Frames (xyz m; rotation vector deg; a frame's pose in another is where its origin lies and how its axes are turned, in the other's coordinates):
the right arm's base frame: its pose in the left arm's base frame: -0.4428 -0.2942 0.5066 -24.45 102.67 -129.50
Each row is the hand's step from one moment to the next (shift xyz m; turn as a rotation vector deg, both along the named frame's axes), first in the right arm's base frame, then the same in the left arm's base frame.
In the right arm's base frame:
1: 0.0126 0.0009 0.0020 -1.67 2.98 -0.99
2: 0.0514 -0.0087 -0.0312 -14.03 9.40 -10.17
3: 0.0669 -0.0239 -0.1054 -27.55 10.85 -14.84
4: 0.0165 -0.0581 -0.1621 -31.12 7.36 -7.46
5: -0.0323 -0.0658 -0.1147 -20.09 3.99 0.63
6: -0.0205 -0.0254 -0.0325 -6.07 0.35 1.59
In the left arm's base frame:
1: -0.0110 -0.0064 0.0006 1.19 0.80 -3.25
2: -0.0592 0.0123 0.0063 9.36 12.01 -12.52
3: -0.1004 0.0777 0.0067 20.27 20.67 -16.09
4: -0.0738 0.1547 0.0236 26.29 16.02 -11.43
5: -0.0111 0.1305 0.0370 18.94 5.57 -5.49
6: 0.0075 0.0425 0.0161 6.23 0.61 -0.53

